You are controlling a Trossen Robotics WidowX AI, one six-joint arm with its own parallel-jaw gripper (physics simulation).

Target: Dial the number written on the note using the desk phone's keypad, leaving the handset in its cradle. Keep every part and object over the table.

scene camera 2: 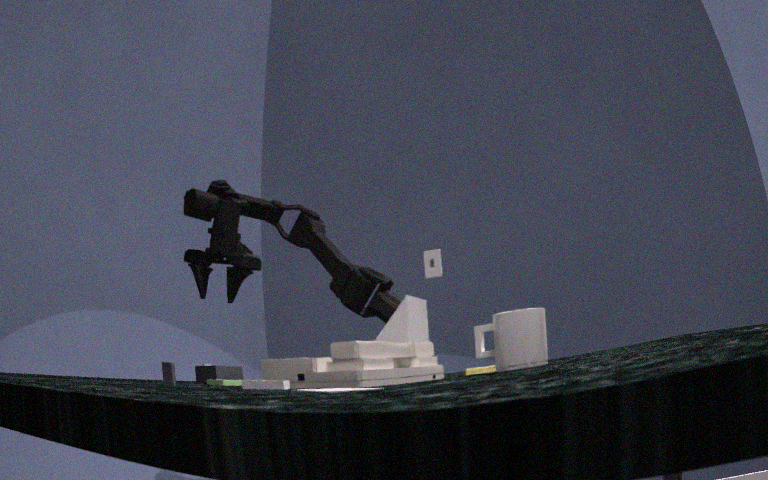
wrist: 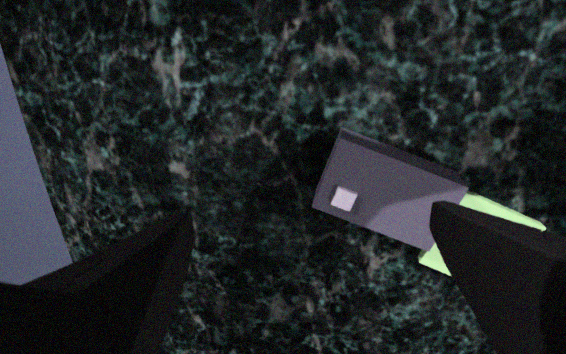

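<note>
My gripper (scene camera 2: 216,301) (wrist: 312,220) is visible. A handset (scene camera 2: 350,350) is visible too; in the wrist view the handset is out of frame.
</note>
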